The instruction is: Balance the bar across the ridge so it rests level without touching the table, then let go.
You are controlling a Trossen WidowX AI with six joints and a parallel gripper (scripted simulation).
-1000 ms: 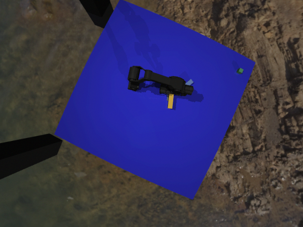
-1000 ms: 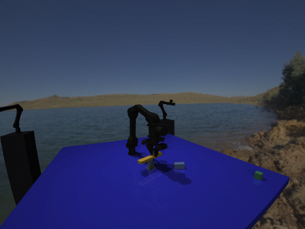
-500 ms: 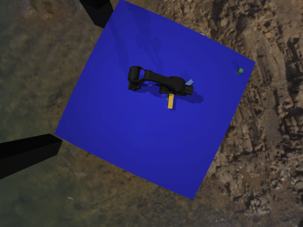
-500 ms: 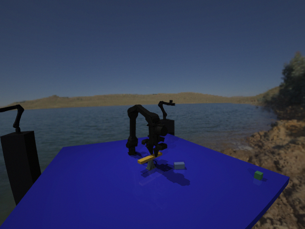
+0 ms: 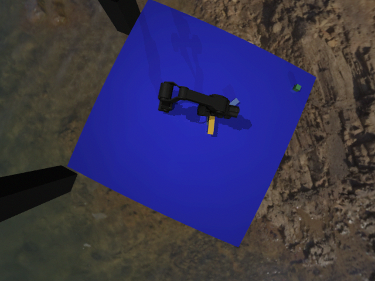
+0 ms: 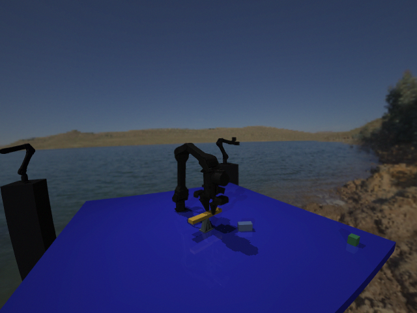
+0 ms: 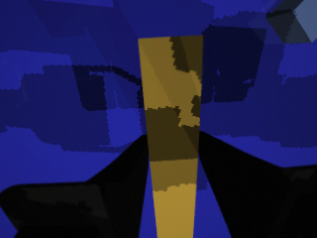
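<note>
Now: the yellow bar 1 cm ahead of my gripper tip and 3 cm to the right of it. The rest, counted from my gripper tip: light blue block (10 cm ahead, 13 cm to the left, 6 cm below); small green cube (45 cm ahead, 43 cm to the left, 6 cm below).
</note>
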